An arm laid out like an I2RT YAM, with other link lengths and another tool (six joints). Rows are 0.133 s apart.
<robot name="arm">
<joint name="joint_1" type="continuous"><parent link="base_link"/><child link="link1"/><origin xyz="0.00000 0.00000 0.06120" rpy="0.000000 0.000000 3.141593"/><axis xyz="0 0 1"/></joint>
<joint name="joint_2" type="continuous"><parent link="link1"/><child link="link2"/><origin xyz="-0.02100 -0.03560 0.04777" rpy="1.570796 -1.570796 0.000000"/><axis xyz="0 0 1"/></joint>
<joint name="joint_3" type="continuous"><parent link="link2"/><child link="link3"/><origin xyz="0.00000 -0.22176 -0.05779" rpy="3.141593 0.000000 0.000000"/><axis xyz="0 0 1"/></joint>
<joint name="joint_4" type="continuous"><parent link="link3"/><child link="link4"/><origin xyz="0.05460 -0.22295 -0.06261" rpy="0.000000 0.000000 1.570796"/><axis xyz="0 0 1"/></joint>
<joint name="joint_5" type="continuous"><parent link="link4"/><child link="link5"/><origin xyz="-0.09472 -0.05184 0.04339" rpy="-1.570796 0.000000 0.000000"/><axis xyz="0 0 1"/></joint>
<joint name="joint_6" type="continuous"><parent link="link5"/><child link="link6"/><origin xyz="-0.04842 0.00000 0.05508" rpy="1.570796 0.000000 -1.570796"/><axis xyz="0 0 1"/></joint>
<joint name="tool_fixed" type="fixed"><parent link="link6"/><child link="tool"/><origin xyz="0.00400 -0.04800 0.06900" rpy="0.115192 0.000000 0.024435"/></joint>
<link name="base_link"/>
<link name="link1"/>
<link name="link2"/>
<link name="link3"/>
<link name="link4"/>
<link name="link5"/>
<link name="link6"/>
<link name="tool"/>
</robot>
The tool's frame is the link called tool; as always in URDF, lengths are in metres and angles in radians. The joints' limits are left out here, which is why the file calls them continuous.
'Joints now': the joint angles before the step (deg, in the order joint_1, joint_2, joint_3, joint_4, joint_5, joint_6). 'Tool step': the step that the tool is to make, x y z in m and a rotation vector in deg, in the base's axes. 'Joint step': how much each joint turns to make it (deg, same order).
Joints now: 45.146 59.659 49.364 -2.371 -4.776 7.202
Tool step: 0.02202 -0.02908 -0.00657 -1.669 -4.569 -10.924
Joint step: -3.564 -0.831 -4.242 5.553 8.087 -2.776
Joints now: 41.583 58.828 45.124 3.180 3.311 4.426
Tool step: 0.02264 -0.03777 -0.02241 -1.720 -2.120 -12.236
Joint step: -4.722 0.000 -6.447 7.168 7.868 -1.311
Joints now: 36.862 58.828 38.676 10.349 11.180 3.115
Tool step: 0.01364 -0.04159 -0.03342 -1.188 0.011 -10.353
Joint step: -5.378 0.023 -7.999 7.367 5.069 -0.088
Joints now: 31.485 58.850 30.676 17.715 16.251 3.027
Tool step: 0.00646 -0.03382 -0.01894 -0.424 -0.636 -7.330
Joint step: -4.743 0.458 -5.223 6.096 2.667 -0.218
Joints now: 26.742 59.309 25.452 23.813 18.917 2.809
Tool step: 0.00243 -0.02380 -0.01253 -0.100 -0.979 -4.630
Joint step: -3.628 1.114 -3.847 5.923 1.072 -0.350
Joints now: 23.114 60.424 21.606 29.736 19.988 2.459
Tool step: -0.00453 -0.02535 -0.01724 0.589 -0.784 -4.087
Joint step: -3.781 0.481 -5.509 6.821 0.262 0.328
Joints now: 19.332 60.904 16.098 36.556 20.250 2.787
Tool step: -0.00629 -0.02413 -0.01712 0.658 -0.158 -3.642
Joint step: -3.934 0.899 -4.897 5.948 -0.371 0.568
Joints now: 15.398 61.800 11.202 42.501 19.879 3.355
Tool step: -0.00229 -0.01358 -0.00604 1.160 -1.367 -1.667
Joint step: -2.645 2.671 -2.339 6.386 -1.072 0.699
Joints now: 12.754 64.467 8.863 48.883 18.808 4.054
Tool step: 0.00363 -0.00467 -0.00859 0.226 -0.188 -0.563
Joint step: -1.226 5.942 -0.437 6.576 -0.679 0.109
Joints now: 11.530 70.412 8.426 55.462 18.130 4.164
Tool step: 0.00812 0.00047 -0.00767 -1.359 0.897 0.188
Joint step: -0.636 5.747 1.267 3.736 -0.678 -1.312
